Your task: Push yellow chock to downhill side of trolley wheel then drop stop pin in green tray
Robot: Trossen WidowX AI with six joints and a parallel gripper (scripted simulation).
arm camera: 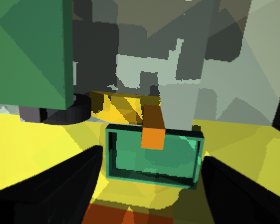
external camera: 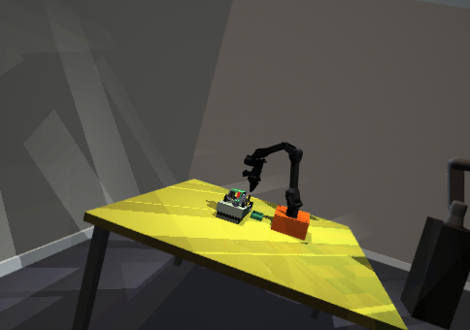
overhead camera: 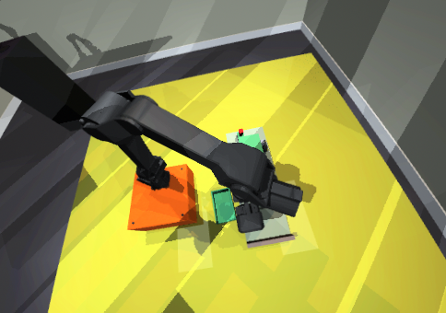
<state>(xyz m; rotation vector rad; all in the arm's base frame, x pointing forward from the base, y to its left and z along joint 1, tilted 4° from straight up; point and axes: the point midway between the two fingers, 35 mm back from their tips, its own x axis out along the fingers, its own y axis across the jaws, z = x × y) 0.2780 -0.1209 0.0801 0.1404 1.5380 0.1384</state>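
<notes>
Right now my gripper tip is 40 mm short of the red-headed stop pin, 220 mm to the right of it and 20 mm above it. Round my gripper tip: trolley 60 mm ahead, 120 mm to the left, 30 mm below; green tray 80 mm behind, 150 mm below; yellow chock 30 mm to the left, 60 mm below.
</notes>
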